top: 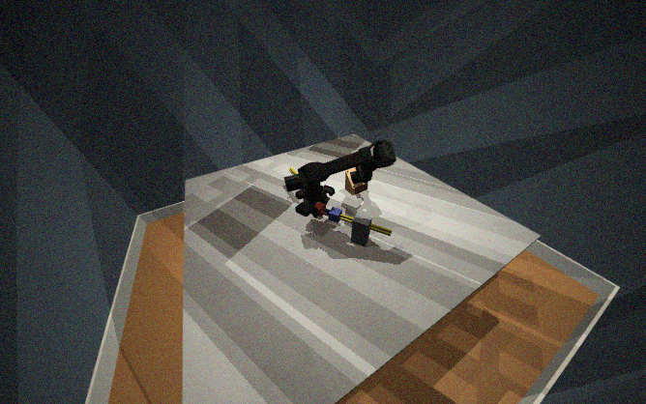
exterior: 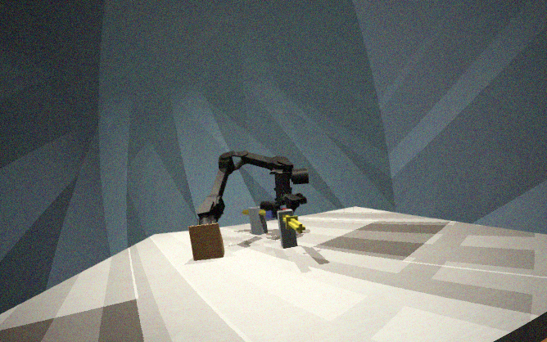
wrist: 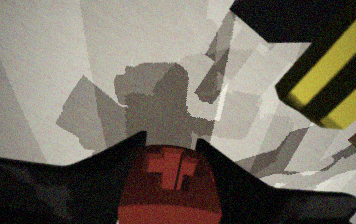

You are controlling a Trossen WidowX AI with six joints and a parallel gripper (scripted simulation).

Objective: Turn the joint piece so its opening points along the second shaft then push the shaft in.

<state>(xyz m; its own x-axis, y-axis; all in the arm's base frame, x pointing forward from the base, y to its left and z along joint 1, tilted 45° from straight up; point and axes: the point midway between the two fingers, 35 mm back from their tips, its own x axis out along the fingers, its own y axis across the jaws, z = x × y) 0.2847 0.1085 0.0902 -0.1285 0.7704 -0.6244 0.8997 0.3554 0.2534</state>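
My gripper tip is now 1 cm past the red joint piece, 1 cm to the right of it and 4 cm below it.
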